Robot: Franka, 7 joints.
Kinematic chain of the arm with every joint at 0, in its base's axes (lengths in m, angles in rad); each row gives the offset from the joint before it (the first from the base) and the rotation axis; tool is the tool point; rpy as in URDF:
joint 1: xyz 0 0 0.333 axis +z
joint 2: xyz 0 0 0 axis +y
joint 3: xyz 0 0 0.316 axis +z
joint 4: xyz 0.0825 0 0 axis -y
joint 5: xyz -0.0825 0 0.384 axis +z
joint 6: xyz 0 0 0 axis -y
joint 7: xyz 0.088 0 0 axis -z
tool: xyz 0 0 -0.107 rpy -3.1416 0 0
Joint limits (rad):
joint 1: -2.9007..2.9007
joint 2: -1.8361..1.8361
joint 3: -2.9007..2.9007
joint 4: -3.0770..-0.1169
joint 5: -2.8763..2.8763
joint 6: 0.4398..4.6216
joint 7: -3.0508..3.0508
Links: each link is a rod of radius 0.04 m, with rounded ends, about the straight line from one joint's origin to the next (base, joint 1, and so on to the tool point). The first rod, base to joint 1, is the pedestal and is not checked.
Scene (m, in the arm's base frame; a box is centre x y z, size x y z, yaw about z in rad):
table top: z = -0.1
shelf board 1: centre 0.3 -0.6 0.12 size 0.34 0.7 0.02 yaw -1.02
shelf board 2: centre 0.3 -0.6 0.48 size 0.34 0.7 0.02 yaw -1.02
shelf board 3: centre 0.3 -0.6 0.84 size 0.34 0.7 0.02 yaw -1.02
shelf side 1: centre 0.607 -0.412 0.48 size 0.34 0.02 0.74 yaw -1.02
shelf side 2: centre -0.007 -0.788 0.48 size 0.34 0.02 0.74 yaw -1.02
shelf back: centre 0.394 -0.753 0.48 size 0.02 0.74 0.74 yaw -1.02
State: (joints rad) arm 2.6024 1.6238 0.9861 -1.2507 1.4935 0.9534 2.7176
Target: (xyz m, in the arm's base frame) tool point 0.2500 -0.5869 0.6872
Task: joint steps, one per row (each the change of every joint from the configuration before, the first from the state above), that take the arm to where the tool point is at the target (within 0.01 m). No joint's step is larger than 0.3 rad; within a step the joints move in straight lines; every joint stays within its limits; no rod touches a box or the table.
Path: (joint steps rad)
1: -0.2977 -0.2189 -0.1909 -0.0759 -0.0272 0.0038 0.0000
2: -0.2977 -0.2189 -0.1908 -0.0759 -0.0272 0.0038 0.0000
3: -0.2977 -0.2189 -0.1909 -0.0760 -0.0273 0.0038 0.0000
4: -0.2977 -0.2189 -0.1909 -0.0759 -0.0272 0.0037 0.0000
5: -0.2977 -0.2189 -0.1909 -0.0759 -0.0272 0.0038 0.0000
6: -0.2977 -0.2190 -0.1908 -0.0759 -0.0272 0.0038 0.0000
7: -0.2977 -0.2189 -0.1909 -0.0759 -0.0272 0.0038 0.0000
8: -0.2977 -0.2189 -0.1909 -0.0760 -0.0272 0.0038 0.0000
9: -0.2977 -0.2189 -0.1909 -0.0759 -0.0273 0.0038 0.0000
10: -0.2977 -0.2189 -0.1908 -0.0759 -0.0272 0.0038 0.0000
11: 0.0357 0.2330 -0.0990 0.1478 0.0725 0.1871 0.0000
12: 0.0357 0.2330 -0.0990 0.1478 0.0725 0.1872 0.0000
13: 0.0358 0.2331 -0.0989 0.1477 0.0725 0.1871 0.0000
14: 0.0357 0.2330 -0.0990 0.1478 0.0725 0.1872 0.0000

